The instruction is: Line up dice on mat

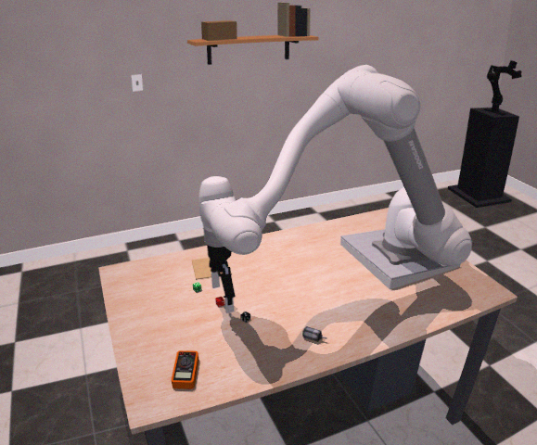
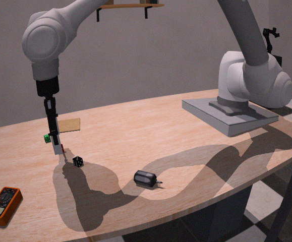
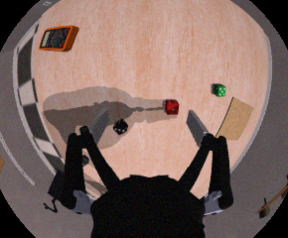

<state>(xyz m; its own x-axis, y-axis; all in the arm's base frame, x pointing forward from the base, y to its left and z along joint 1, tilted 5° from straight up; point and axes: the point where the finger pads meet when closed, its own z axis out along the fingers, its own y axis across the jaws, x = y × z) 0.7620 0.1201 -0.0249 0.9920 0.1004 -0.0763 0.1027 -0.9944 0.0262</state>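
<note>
My hand is 6 cm above the red die and 5 cm to the left of it. Also, from my hand: black die: 6 cm to the left, 6 cm below, 6 cm behind; tan mat: 29 cm to the right, 7 cm below, 1 cm behind; green die: 16 cm to the right, 6 cm below, 6 cm ahead.
</note>
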